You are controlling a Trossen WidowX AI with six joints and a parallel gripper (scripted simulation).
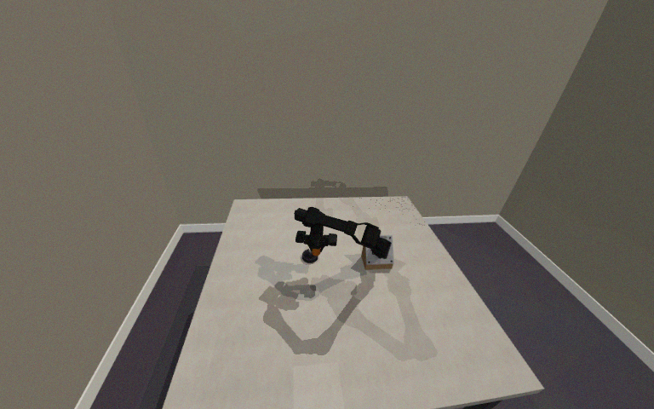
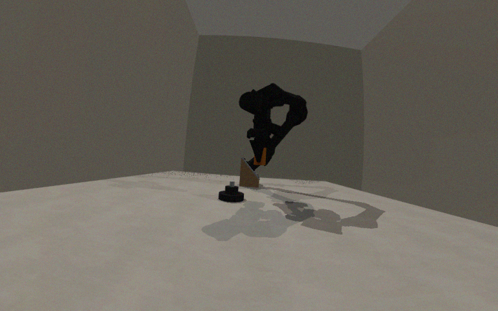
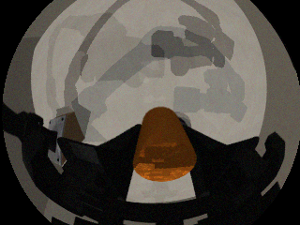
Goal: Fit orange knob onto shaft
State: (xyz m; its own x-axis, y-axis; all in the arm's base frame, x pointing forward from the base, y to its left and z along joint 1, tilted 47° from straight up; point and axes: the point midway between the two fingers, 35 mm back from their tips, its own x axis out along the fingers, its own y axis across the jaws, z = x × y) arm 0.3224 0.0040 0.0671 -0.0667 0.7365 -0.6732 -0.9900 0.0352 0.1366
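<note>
Right now my gripper tip is 100 mm above the black round pedestal, 80 mm to the left of it and 30 mm short of it. From my gripper tip the other things lie so: orange knob 30 mm above.
</note>
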